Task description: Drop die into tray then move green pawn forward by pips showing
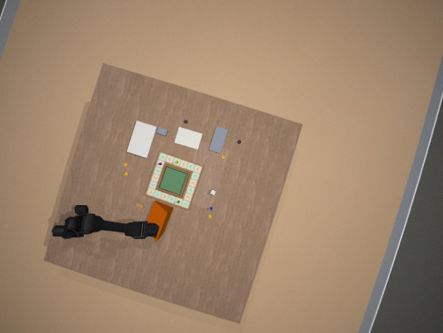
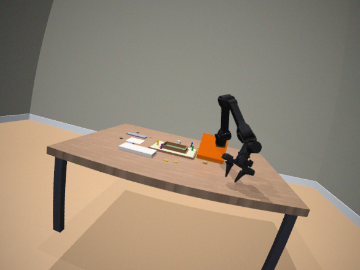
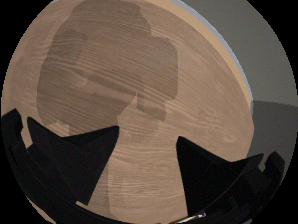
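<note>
Right now my gripper tip is 33 cm short of the white die and 71 cm to the left of it. Also, from my gripper tip: green pawn (22 cm ahead, 52 cm to the right, 1 cm above); then green tray (34 cm ahead, 46 cm to the right, 1 cm below); then purple pawn (41 cm ahead, 35 cm to the right, 1 cm above).
</note>
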